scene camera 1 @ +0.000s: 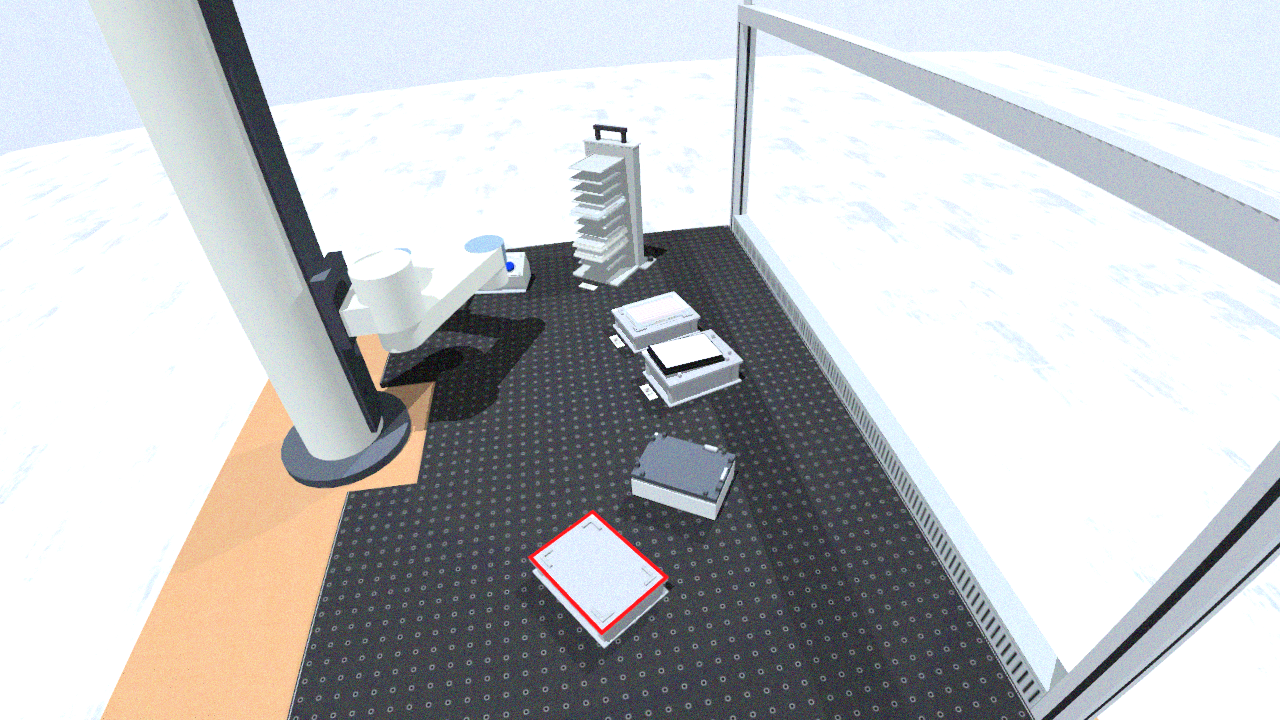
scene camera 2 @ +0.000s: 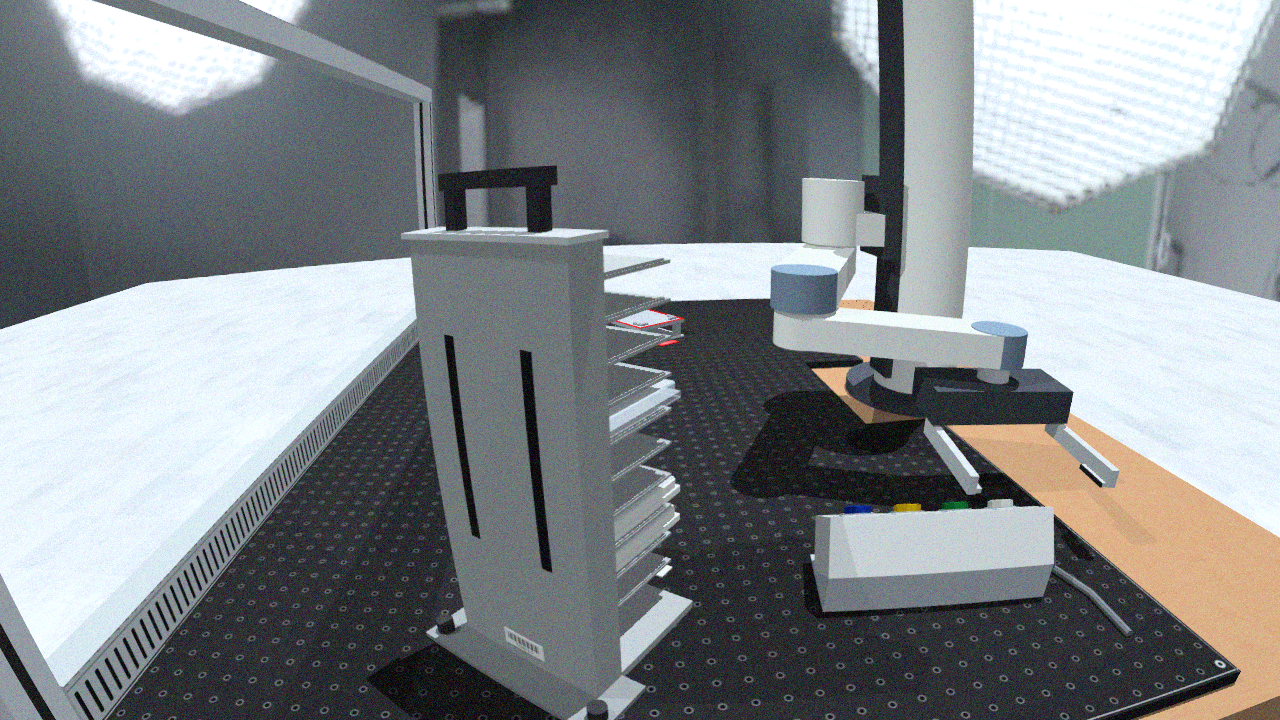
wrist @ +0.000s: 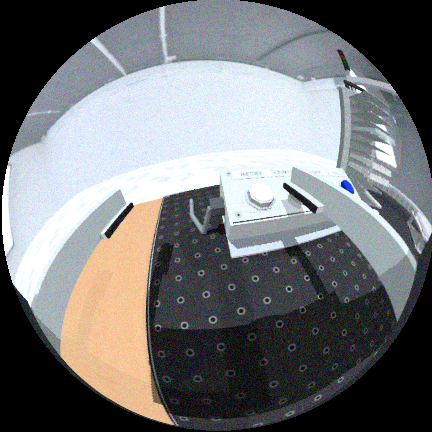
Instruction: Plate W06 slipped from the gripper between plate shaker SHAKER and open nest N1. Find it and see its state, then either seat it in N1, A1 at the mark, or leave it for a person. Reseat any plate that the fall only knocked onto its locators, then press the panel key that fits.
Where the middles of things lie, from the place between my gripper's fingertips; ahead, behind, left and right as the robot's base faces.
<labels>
I see the white-lidded plate (scene camera 1: 669,304) 530 mm ahead of my hand, 300 mm to the right of it and 20 mm below it. Also, from my hand: grey station (scene camera 1: 687,476): 750 mm to the right, 490 mm ahead, 50 mm below.
</labels>
